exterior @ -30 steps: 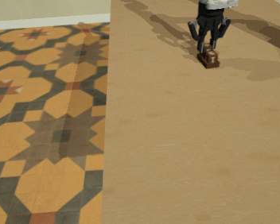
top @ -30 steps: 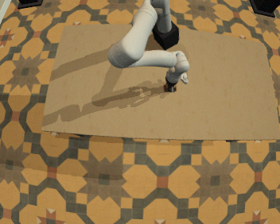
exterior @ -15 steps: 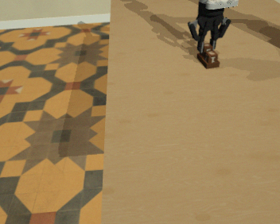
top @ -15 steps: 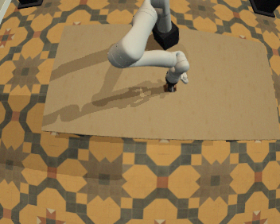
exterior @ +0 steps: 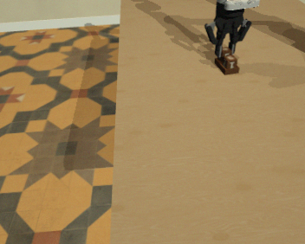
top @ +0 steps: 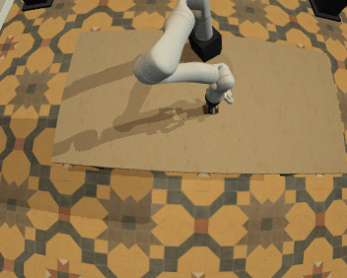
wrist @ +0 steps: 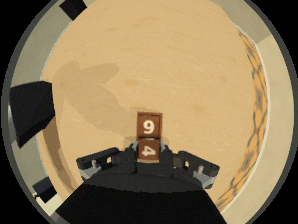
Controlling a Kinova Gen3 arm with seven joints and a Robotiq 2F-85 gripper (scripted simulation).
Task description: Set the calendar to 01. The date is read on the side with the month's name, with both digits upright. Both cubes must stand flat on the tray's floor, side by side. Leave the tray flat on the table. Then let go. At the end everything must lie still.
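Right now the tray is 10 mm behind my hand, 20 mm to the left of it and 40 mm below it.
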